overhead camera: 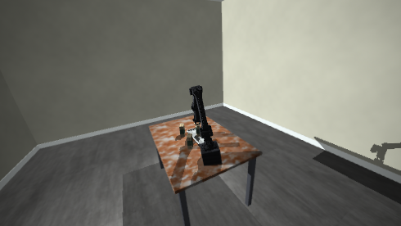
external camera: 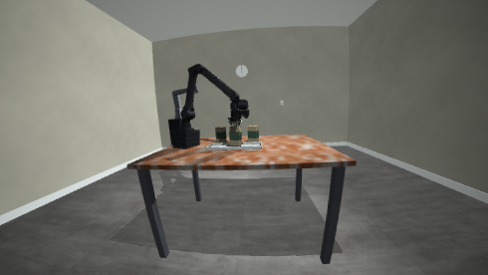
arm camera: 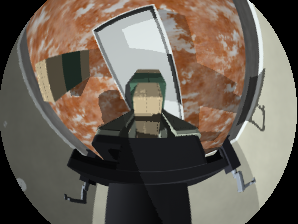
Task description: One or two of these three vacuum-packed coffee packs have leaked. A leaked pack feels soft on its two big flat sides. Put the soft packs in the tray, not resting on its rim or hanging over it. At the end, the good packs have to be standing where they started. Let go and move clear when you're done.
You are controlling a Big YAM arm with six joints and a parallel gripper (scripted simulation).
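Right now the white tray is 1 cm behind my hand and 13 cm below it.
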